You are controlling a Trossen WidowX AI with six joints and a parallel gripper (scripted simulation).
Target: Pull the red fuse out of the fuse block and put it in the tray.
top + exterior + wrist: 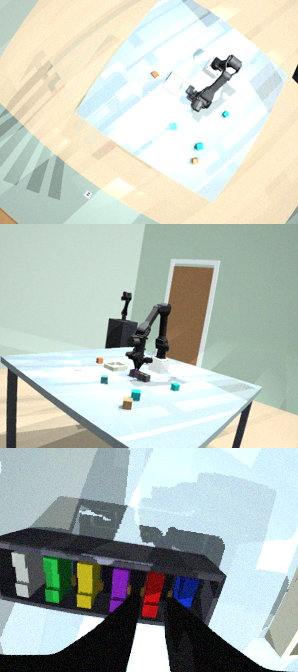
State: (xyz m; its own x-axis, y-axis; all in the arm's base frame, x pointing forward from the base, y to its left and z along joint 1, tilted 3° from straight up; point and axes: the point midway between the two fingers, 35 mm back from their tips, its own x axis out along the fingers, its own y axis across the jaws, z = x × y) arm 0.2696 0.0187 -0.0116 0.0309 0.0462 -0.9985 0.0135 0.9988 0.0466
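The red fuse lies 2 cm below my gripper tip. Round my gripper tip: tray (19 cm to the right, 4 cm below).
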